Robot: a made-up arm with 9 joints. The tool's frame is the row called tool. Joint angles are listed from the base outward.
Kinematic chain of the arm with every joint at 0, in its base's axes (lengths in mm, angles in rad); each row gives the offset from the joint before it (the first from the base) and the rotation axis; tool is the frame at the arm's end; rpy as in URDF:
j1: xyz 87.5 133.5 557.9 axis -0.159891 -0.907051 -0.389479
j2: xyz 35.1 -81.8 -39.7 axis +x
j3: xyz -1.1 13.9 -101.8 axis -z
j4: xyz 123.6 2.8 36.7 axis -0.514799 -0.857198 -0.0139
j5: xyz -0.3 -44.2 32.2 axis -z
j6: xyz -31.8 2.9 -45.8 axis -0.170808 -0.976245 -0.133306
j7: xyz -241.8 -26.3 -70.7 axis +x
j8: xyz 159 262 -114.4 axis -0.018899 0.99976 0.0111
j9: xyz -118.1 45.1 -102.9 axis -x
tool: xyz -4.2 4.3 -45 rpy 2.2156 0.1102 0.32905
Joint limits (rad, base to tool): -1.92..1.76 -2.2..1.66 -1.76..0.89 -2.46..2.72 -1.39..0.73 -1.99..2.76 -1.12..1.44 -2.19..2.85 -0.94..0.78
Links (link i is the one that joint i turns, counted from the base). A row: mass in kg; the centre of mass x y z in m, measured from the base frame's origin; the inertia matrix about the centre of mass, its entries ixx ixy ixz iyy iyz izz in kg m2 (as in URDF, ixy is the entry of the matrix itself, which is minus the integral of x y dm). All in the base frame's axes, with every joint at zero. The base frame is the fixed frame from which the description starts. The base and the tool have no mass.
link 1: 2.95; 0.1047 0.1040 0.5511; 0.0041 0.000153 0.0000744 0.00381 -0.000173 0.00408
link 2: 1.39; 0.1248 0.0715 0.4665; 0.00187 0 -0.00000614 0.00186 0.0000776 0.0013
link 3: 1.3; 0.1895 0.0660 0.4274; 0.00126 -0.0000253 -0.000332 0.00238 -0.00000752 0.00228
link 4: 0.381; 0.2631 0.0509 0.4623; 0.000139 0 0 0.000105 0.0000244 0.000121
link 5: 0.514; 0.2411 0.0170 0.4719; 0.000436 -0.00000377 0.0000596 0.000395 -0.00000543 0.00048
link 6: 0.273; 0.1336 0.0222 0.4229; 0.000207 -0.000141 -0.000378 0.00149 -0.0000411 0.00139
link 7: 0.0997; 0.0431 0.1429 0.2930; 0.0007 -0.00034 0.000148 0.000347 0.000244 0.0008
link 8: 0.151; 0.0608 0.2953 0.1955; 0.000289 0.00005 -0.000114 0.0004 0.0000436 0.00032
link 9: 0.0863; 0.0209 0.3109 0.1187; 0.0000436 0 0.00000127 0.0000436 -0.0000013 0.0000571
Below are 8 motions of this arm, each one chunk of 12 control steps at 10 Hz.
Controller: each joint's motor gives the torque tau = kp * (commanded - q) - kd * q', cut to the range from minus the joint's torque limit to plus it. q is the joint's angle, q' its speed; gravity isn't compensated. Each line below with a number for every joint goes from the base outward.
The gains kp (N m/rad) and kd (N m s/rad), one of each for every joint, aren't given. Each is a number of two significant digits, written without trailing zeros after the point. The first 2 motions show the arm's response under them.
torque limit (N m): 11 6.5 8.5 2.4 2.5 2.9 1.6 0.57 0.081
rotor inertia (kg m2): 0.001 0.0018 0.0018 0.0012 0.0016 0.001 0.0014 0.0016 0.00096
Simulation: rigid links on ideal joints. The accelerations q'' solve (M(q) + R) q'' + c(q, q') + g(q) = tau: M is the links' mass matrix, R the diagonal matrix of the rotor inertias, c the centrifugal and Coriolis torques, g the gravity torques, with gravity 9.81 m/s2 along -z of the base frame. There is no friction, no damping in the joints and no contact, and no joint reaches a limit. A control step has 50 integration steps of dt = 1/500 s. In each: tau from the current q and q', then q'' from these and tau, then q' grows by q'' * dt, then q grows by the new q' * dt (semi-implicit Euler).
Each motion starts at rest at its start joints. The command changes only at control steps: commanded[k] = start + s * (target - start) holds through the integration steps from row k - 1 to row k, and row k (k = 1, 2, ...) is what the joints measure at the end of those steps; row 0 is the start. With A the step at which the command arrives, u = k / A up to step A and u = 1 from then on. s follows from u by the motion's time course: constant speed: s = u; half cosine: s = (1 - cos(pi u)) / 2; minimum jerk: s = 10 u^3 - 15 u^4 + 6 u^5; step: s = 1 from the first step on.
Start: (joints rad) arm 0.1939 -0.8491 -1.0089 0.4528 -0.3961 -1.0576 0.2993 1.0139 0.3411
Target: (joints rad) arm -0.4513 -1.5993 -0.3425 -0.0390 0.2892 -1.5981 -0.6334 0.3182 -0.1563
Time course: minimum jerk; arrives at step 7
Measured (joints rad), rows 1 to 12:
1: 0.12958 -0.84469 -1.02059 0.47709 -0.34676 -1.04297 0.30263 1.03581 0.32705
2: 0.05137 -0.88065 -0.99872 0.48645 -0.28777 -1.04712 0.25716 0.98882 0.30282
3: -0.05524 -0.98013 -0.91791 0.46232 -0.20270 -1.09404 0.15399 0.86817 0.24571
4: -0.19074 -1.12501 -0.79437 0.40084 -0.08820 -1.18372 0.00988 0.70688 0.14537
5: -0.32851 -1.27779 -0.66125 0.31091 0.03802 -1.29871 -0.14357 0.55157 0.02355
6: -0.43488 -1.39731 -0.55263 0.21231 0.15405 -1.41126 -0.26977 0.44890 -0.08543
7: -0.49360 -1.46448 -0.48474 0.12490 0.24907 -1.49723 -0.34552 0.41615 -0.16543
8: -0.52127 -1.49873 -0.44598 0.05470 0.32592 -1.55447 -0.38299 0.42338 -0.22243
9: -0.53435 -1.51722 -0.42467 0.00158 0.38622 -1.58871 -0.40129 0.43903 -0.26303
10: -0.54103 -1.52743 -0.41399 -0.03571 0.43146 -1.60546 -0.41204 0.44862 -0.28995
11: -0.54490 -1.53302 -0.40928 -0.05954 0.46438 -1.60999 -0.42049 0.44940 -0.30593
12: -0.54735 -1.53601 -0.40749 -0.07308 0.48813 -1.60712 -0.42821 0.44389 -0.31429
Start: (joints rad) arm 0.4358 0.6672 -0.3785 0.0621 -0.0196 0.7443 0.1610 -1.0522 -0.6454
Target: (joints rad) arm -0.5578 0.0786 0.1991 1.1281 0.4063 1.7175 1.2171 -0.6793 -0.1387
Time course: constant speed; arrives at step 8
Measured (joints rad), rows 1 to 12:
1: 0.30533 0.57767 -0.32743 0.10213 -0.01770 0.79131 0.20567 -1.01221 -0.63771
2: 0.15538 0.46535 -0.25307 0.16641 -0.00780 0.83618 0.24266 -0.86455 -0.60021
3: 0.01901 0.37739 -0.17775 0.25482 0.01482 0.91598 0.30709 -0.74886 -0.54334
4: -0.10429 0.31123 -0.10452 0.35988 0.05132 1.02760 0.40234 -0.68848 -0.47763
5: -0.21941 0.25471 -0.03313 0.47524 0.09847 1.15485 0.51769 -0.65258 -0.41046
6: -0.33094 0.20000 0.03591 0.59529 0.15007 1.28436 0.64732 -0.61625 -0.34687
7: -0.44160 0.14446 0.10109 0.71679 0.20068 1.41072 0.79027 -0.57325 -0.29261
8: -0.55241 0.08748 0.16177 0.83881 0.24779 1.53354 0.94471 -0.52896 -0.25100
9: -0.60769 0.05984 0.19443 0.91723 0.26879 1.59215 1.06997 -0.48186 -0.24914
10: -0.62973 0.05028 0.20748 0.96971 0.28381 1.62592 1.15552 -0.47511 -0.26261
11: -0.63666 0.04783 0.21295 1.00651 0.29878 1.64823 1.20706 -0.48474 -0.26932
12: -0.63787 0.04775 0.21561 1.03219 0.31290 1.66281 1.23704 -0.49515 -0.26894
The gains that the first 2 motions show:
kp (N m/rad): 30 21 15 4.9 4.6 5 4.7 1.3 0.15
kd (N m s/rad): 4.3 2.9 2.6 1.2 1.5 0.79 1.1 0.17 0.029
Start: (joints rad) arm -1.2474 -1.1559 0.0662 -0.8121 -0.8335 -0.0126 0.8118 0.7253 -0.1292
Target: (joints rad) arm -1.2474 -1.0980 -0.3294 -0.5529 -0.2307 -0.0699 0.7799 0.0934 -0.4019
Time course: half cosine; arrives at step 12
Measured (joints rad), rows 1 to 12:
1: -1.26456 -1.14286 0.03516 -0.81124 -0.82907 -0.01284 0.81956 0.74182 -0.11573
2: -1.27897 -1.12972 0.00055 -0.81639 -0.83282 -0.02810 0.83832 0.76934 -0.10489
3: -1.28448 -1.12239 -0.03181 -0.82082 -0.82896 -0.04934 0.85969 0.77571 -0.11100
4: -1.28552 -1.11752 -0.06604 -0.81912 -0.81111 -0.06933 0.87729 0.74956 -0.13244
5: -1.28434 -1.11336 -0.10366 -0.80968 -0.77836 -0.08563 0.88913 0.69417 -0.16461
6: -1.28180 -1.10954 -0.14399 -0.79309 -0.73182 -0.09811 0.89537 0.61703 -0.20390
7: -1.27823 -1.10618 -0.18517 -0.77088 -0.67386 -0.10706 0.89679 0.52583 -0.24709
8: -1.27391 -1.10348 -0.22480 -0.74474 -0.60773 -0.11253 0.89416 0.42771 -0.29067
9: -1.26910 -1.10164 -0.26038 -0.71638 -0.53731 -0.11430 0.88809 0.32941 -0.33081
10: -1.26410 -1.10080 -0.28957 -0.68753 -0.46689 -0.11223 0.87917 0.23762 -0.36382
11: -1.25927 -1.10104 -0.31048 -0.66003 -0.40087 -0.10641 0.86808 0.15885 -0.38690
12: -1.25492 -1.10238 -0.32170 -0.63585 -0.34347 -0.09734 0.85573 0.09898 -0.39866

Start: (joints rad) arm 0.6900 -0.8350 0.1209 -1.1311 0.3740 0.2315 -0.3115 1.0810 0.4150
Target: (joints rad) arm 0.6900 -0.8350 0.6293 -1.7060 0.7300 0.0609 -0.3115 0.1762 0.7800
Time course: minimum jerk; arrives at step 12
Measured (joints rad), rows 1 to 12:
1: 0.62649 -0.80693 0.10343 -1.10843 0.39168 0.27999 -0.32302 1.04676 0.37949
2: 0.57200 -0.78860 0.07236 -1.08146 0.40187 0.32726 -0.36274 0.93641 0.33694
3: 0.54351 -0.78255 0.06739 -1.07022 0.41577 0.35516 -0.39416 0.83523 0.32151
4: 0.53260 -0.78056 0.09262 -1.08192 0.43814 0.36316 -0.40905 0.74747 0.32976
5: 0.52990 -0.77878 0.14146 -1.11735 0.46795 0.35488 -0.41320 0.65169 0.35442
6: 0.53006 -0.77647 0.20579 -1.17184 0.50338 0.33705 -0.41328 0.53916 0.39160
7: 0.53120 -0.77395 0.27821 -1.23760 0.54267 0.31661 -0.41264 0.41577 0.43704
8: 0.53294 -0.77166 0.35155 -1.30619 0.58364 0.29834 -0.41193 0.29441 0.48530
9: 0.53514 -0.76978 0.41880 -1.37016 0.62348 0.28450 -0.41082 0.18845 0.53086
10: 0.53748 -0.76829 0.47389 -1.42381 0.65920 0.27571 -0.40915 0.10794 0.56922
11: 0.53947 -0.76710 0.51309 -1.46386 0.68849 0.27180 -0.40731 0.05690 0.59759
12: 0.54069 -0.76620 0.53672 -1.49023 0.71073 0.27214 -0.40608 0.03069 0.61564

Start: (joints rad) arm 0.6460 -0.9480 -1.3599 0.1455 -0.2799 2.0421 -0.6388 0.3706 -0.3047
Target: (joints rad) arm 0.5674 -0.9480 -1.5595 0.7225 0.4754 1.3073 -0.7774 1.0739 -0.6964
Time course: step
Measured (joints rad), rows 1 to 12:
1: 0.54597 -0.92790 -1.47726 0.34784 -0.06971 1.72317 -0.70803 0.65322 -0.43397
2: 0.46230 -0.93387 -1.58729 0.42715 0.04439 1.47973 -0.70271 0.89698 -0.58059
3: 0.41856 -0.94655 -1.65600 0.46371 0.11389 1.33556 -0.67179 1.04890 -0.68855
4: 0.40559 -0.95152 -1.68270 0.49505 0.17447 1.26705 -0.65839 1.10485 -0.73610
5: 0.40772 -0.94818 -1.68413 0.53109 0.23159 1.24683 -0.66670 1.09814 -0.74584
6: 0.41311 -0.94135 -1.67746 0.56726 0.28125 1.24903 -0.68334 1.07469 -0.74321
7: 0.41681 -0.93574 -1.67188 0.59655 0.32005 1.25469 -0.69702 1.06054 -0.74011
8: 0.41794 -0.93342 -1.66998 0.61526 0.34763 1.25467 -0.70368 1.05968 -0.73890
9: 0.41735 -0.93400 -1.67100 0.62393 0.36599 1.24806 -0.70430 1.06635 -0.73850
10: 0.41617 -0.93598 -1.67318 0.62582 0.37795 1.23834 -0.70166 1.07431 -0.73780
11: 0.41521 -0.93794 -1.67513 0.62470 0.38603 1.22941 -0.69833 1.08009 -0.73660
12: 0.41473 -0.93910 -1.67627 0.62331 0.39195 1.22351 -0.69580 1.08292 -0.73536

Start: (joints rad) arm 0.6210 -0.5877 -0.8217 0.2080 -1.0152 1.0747 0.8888 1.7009 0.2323
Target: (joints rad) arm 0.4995 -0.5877 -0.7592 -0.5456 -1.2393 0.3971 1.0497 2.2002 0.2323
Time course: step
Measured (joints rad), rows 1 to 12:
1: 0.48348 -0.56347 -0.81885 -0.00175 -1.02617 0.87681 0.84812 1.70410 0.25486
2: 0.39639 -0.56084 -0.83184 -0.19195 -1.03754 0.72736 0.85259 1.90630 0.23746
3: 0.36042 -0.56623 -0.84036 -0.31417 -1.07187 0.62618 0.88344 2.06528 0.25942
4: 0.34403 -0.56902 -0.84616 -0.39335 -1.10827 0.56858 0.91206 2.15501 0.30420
5: 0.33577 -0.56947 -0.84981 -0.44533 -1.14082 0.53890 0.93346 2.19525 0.34623
6: 0.33144 -0.56914 -0.85196 -0.48045 -1.16852 0.52383 0.94942 2.21036 0.37573
7: 0.32904 -0.56872 -0.85326 -0.50489 -1.19150 0.51582 0.96169 2.21527 0.39371
8: 0.32758 -0.56840 -0.85417 -0.52229 -1.21030 0.51119 0.97135 2.21668 0.40394
9: 0.32660 -0.56818 -0.85489 -0.53490 -1.22555 0.50825 0.97904 2.21707 0.40955
10: 0.32588 -0.56803 -0.85550 -0.54418 -1.23786 0.50622 0.98521 2.21719 0.41257
11: 0.32533 -0.56794 -0.85603 -0.55108 -1.24776 0.50474 0.99017 2.21725 0.41415
12: 0.32491 -0.56788 -0.85647 -0.55627 -1.25570 0.50363 0.99414 2.21729 0.41496

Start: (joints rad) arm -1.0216 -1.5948 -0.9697 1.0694 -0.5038 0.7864 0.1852 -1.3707 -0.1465
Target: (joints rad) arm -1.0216 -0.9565 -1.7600 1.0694 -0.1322 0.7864 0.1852 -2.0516 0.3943
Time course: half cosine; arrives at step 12
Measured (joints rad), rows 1 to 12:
1: -1.03647 -1.57360 -0.96017 1.07582 -0.50470 0.78380 0.15301 -1.29403 -0.16008
2: -1.04205 -1.54096 -0.96470 1.09681 -0.48985 0.78473 0.10548 -1.23970 -0.15258
3: -1.04055 -1.50096 -0.99026 1.11086 -0.46931 0.78223 0.07164 -1.24318 -0.12214
4: -1.03554 -1.45198 -1.03728 1.11474 -0.44659 0.77484 0.05450 -1.28374 -0.08229
5: -1.02851 -1.39380 -1.10167 1.11185 -0.42150 0.76465 0.04858 -1.34592 -0.03553
6: -1.02008 -1.32825 -1.17786 1.10611 -0.39324 0.75410 0.04824 -1.42128 0.02027
7: -1.01070 -1.25884 -1.26006 1.09989 -0.36188 0.74465 0.05009 -1.50440 0.08590
8: -1.00089 -1.19018 -1.34260 1.09407 -0.32869 0.73675 0.05293 -1.59054 0.15910
9: -0.99130 -1.12724 -1.42007 1.08866 -0.29579 0.73032 0.05679 -1.67473 0.23506
10: -0.98262 -1.07464 -1.48746 1.08343 -0.26565 0.72512 0.06194 -1.75149 0.30743
11: -0.97544 -1.03617 -1.54022 1.07835 -0.24057 0.72101 0.06831 -1.81481 0.36967
12: -0.97010 -1.01448 -1.57448 1.07366 -0.22222 0.71798 0.07518 -1.85859 0.41623

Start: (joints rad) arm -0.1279 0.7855 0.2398 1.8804 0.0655 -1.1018 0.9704 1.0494 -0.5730
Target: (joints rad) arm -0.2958 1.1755 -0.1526 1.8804 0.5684 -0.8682 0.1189 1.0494 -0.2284
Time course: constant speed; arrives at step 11
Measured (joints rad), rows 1 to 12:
1: -0.18500 0.75204 0.25488 1.90866 0.07313 -1.04867 0.92938 1.05197 -0.55297
2: -0.22580 0.73850 0.25425 1.96154 0.07210 -0.96750 0.83722 0.97711 -0.47728
3: -0.25065 0.74551 0.24111 2.00908 0.07579 -0.90218 0.73280 0.90418 -0.39545
4: -0.26897 0.76525 0.22158 2.04075 0.08683 -0.86038 0.63415 0.86436 -0.33472
5: -0.28517 0.79264 0.19760 2.05642 0.10527 -0.83651 0.54580 0.85158 -0.29585
6: -0.30093 0.82381 0.17065 2.06045 0.12943 -0.82249 0.46563 0.85324 -0.27012
7: -0.31657 0.85619 0.14217 2.05792 0.15728 -0.81195 0.38978 0.85954 -0.24915
8: -0.33209 0.88856 0.11322 2.05270 0.18717 -0.80123 0.31509 0.86503 -0.22800
9: -0.34754 0.92059 0.08439 2.04693 0.21807 -0.78898 0.23982 0.86780 -0.20495
10: -0.36299 0.95243 0.05586 2.04145 0.24950 -0.77515 0.16341 0.86796 -0.18008
11: -0.37852 0.98435 0.02762 2.03636 0.28135 -0.76019 0.08596 0.86642 -0.15414
12: -0.38516 1.00072 0.01280 2.03276 0.30679 -0.75236 0.03591 0.86387 -0.14249

